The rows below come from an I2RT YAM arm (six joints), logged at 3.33 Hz.
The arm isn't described. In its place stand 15 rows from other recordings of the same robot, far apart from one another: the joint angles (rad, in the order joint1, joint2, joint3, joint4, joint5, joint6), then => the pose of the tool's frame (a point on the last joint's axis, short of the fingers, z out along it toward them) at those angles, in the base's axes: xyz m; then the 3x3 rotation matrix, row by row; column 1 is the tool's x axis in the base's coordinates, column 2 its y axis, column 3 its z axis.
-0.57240 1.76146 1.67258 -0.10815 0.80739 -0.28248 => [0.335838 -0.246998 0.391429], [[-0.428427 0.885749 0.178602], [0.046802 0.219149 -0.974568], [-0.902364 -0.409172 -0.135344]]
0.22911 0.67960 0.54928 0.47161 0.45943 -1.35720 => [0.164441 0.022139 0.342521], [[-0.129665 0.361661 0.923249], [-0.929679 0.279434 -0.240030], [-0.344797 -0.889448 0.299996]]
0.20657 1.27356 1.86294 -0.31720 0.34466 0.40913 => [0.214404 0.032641 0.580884], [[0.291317 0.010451 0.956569], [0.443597 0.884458 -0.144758], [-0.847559 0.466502 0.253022]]
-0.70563 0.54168 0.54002 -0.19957 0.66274 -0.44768 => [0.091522 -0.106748 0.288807], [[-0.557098 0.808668 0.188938], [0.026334 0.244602 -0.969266], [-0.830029 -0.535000 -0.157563]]
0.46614 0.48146 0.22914 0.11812 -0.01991 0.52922 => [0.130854 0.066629 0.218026], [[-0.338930 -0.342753 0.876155], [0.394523 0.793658 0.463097], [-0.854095 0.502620 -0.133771]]
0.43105 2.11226 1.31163 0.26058 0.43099 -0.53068 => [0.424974 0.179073 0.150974], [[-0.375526 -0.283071 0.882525], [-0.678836 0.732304 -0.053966], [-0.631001 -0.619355 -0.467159]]
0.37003 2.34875 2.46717 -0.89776 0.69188 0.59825 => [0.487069 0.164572 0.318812], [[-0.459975 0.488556 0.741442], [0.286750 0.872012 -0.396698], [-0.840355 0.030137 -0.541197]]
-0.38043 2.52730 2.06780 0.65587 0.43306 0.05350 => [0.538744 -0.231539 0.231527], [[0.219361 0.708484 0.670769], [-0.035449 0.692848 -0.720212], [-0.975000 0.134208 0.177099]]
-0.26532 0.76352 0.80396 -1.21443 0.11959 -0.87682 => [0.108817 -0.033970 0.265056], [[-0.803594 -0.489196 0.339004], [-0.572535 0.790984 -0.215747], [-0.162604 -0.367465 -0.915713]]
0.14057 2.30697 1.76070 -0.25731 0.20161 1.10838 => [0.509290 0.064867 0.154751], [[-0.317644 0.638050 0.701423], [0.840637 0.531717 -0.102988], [-0.438670 0.556929 -0.705266]]
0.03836 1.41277 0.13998 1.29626 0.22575 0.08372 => [0.216558 0.000337 0.160179], [[0.038942 0.183620 0.982226], [0.083055 0.978975 -0.186306], [-0.995784 0.088834 0.022872]]
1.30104 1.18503 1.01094 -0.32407 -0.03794 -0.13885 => [0.070282 0.259256 0.322401], [[0.008423 -0.980291 0.197380], [-0.488511 0.168196 0.856193], [-0.872517 -0.103634 -0.477466]]
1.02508 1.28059 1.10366 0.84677 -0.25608 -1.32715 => [0.138242 0.245036 0.449728], [[0.980214 0.088386 0.177109], [-0.194544 0.595196 0.779676], [-0.036502 -0.798705 0.600614]]
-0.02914 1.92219 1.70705 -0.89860 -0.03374 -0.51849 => [0.411250 -0.010786 0.269351], [[-0.786140 -0.432146 0.441853], [-0.472583 0.881039 0.020869], [-0.398308 -0.192406 -0.896845]]
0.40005 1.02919 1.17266 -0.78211 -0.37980 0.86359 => [0.182539 0.091517 0.370311], [[-0.840094 0.004232 0.542424], [0.411297 0.656932 0.631882], [-0.353662 0.753938 -0.553625]]
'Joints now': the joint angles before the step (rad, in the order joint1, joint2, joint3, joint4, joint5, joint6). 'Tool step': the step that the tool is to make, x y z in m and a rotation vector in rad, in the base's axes. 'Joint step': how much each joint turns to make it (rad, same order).
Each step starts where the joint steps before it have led.
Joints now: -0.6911, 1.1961, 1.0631, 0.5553, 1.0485, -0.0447
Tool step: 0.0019, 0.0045, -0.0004, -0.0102, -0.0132, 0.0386
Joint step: 0.0169, -0.0097, -0.0088, 0.0000, -0.0196, 0.0183
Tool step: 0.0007, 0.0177, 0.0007, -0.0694, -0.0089, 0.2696
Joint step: 0.0376, -0.0703, -0.0431, -0.0407, -0.2324, 0.0792
